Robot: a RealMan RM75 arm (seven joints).
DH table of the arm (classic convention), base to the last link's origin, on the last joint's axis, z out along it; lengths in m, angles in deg. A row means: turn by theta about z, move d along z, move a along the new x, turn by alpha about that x. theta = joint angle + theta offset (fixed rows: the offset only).
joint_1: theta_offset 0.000, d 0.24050, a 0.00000, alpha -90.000
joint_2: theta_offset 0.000, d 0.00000, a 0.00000, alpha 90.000
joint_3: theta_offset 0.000, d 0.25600, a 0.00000, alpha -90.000
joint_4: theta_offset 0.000, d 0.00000, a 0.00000, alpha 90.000
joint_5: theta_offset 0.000, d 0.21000, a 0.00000, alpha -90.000
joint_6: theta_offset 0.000, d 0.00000, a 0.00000, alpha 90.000
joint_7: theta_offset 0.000, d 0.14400, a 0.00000, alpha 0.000
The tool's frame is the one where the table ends.
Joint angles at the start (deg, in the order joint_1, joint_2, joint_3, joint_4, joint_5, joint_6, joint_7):
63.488 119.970 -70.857 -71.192 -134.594 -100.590 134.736
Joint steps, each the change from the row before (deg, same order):
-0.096 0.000 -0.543 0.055 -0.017 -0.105 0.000
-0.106 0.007 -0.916 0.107 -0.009 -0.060 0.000
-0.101 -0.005 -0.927 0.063 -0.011 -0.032 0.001
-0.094 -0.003 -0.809 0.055 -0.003 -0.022 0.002
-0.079 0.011 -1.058 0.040 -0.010 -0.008 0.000
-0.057 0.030 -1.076 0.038 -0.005 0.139 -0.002
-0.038 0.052 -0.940 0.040 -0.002 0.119 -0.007
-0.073 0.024 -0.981 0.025 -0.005 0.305 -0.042
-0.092 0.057 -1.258 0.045 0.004 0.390 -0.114
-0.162 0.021 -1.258 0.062 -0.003 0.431 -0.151
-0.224 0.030 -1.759 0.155 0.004 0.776 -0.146
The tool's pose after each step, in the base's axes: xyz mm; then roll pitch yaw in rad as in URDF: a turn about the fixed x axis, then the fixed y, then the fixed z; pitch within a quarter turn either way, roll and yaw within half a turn. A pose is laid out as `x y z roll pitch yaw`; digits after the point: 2 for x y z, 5 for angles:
-0.94 368.87 -7.62 -3.07551 -0.18519 -0.15395
0.30 367.23 -10.14 -3.08145 -0.19983 -0.14841
1.41 365.64 -12.52 -3.08662 -0.21408 -0.14208
2.42 364.24 -14.60 -3.09127 -0.22632 -0.13656
3.36 362.38 -17.32 -3.09717 -0.24182 -0.12796
3.94 360.67 -20.22 -3.10192 -0.25553 -0.11843
4.38 359.05 -22.90 -3.10678 -0.26734 -0.10966
4.83 357.81 -25.57 -3.10929 -0.27752 -0.10021
5.41 356.07 -29.15 -3.11374 -0.29031 -0.08681
6.57 354.53 -32.57 -3.11760 -0.30294 -0.07418
8.20 352.65 -37.53 -3.12152 -0.31864 -0.05819

